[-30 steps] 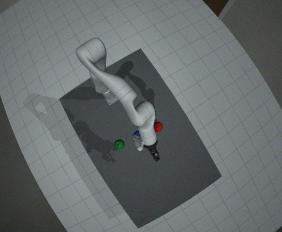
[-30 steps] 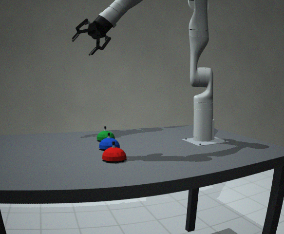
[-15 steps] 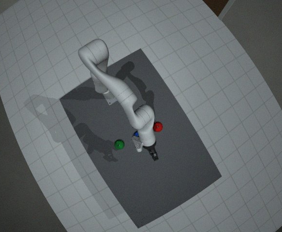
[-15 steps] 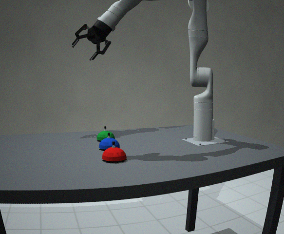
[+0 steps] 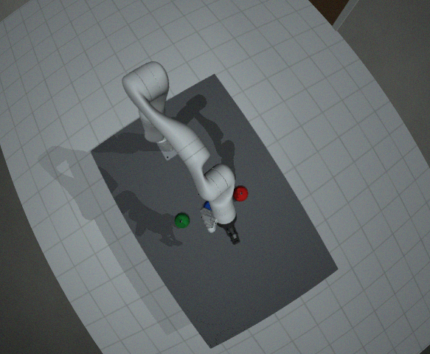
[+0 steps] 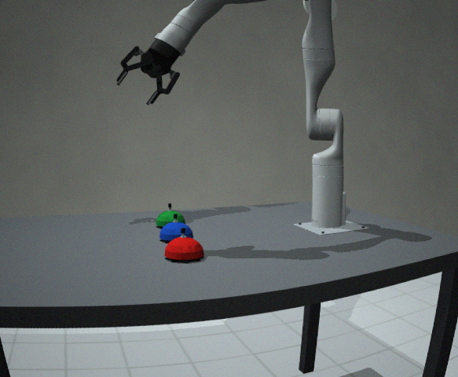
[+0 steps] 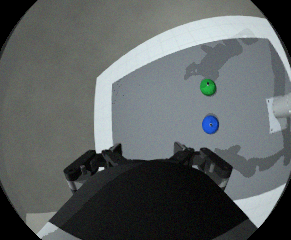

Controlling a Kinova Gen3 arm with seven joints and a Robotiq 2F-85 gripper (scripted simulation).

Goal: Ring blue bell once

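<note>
The blue bell is 330 mm below my hand, 100 mm behind it and 40 mm to the right of it. The rest, counted from my hand: red bell 330 mm below, 140 mm to the left, 100 mm behind; green bell 330 mm below, 220 mm to the right, 100 mm behind.
</note>
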